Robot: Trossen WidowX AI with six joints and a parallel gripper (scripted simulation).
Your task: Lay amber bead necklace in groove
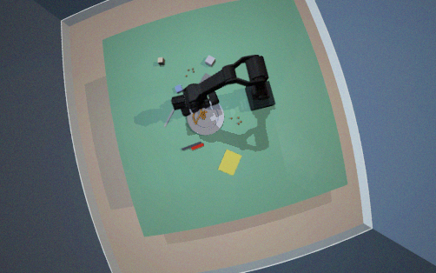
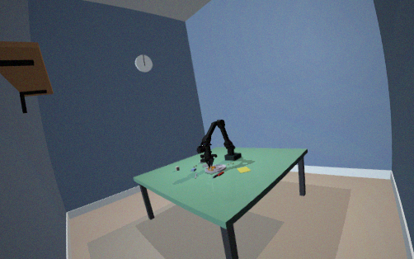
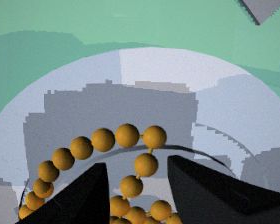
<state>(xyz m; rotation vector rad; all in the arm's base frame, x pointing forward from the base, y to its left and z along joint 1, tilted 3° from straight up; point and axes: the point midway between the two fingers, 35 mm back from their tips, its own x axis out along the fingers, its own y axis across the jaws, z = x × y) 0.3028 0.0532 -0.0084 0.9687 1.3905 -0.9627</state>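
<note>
My gripper tip is now 20 mm past the round grey bead board, 50 mm to the right of it and 10 mm above it. The rest, counted from my gripper tip: grey rod 180 mm ahead, 40 mm to the left, 20 mm below; blue block 120 mm ahead, 120 mm to the right, 10 mm below; grey plate 40 mm behind, 140 mm to the right, 20 mm below.
</note>
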